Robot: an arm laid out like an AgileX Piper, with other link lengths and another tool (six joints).
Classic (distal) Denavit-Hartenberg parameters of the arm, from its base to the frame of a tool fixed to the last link. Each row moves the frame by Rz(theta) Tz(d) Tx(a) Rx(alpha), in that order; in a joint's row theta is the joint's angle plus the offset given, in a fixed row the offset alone. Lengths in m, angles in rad.
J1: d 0.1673; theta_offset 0; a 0; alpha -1.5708
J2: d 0; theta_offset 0.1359; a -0.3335; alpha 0
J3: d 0; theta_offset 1.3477; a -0.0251; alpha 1.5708
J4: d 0.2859; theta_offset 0; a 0; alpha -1.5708
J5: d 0; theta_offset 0; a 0; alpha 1.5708
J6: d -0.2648; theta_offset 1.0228; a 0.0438; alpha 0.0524
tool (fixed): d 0.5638; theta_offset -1.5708; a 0; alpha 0
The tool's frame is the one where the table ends.
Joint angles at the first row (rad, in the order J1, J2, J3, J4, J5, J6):
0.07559, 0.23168, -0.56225, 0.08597, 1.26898, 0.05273
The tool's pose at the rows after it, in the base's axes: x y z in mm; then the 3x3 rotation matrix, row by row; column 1 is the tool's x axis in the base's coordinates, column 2 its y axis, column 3 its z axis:
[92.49, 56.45, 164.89], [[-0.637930, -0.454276, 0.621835], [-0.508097, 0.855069, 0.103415], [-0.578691, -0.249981, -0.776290]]
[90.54, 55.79, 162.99], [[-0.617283, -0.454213, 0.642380], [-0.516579, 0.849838, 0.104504], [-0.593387, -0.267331, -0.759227]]
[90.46, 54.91, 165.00], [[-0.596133, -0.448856, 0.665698], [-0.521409, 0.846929, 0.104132], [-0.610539, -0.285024, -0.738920]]
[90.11, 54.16, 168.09], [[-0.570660, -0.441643, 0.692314], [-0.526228, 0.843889, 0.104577], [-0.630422, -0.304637, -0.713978]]
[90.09, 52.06, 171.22], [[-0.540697, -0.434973, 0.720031], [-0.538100, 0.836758, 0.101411], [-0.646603, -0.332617, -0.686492]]
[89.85, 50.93, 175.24], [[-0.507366, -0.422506, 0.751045], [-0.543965, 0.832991, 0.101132], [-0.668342, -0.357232, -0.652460]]
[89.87, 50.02, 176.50], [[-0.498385, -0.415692, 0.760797], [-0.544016, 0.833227, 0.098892], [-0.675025, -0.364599, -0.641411]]
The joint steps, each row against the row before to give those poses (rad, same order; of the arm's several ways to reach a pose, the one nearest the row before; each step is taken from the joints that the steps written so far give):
-0.00004, -0.03631, 0.03012, -0.00195, 0.00000, -0.00370
0.00006, -0.04166, 0.01271, -0.00004, 0.00244, -0.01109
-0.00001, -0.03285, 0.00212, -0.00188, -0.00001, -0.00678
0.00002, -0.03784, 0.00000, -0.00133, 0.00148, -0.00717
-0.00008, -0.03854, 0.00000, -0.00465, 0.00002, -0.01498
0.00002, -0.04580, 0.00001, -0.00231, -0.00001, -0.00903
-0.00002, -0.01466, 0.00000, -0.00305, 0.00000, -0.00002

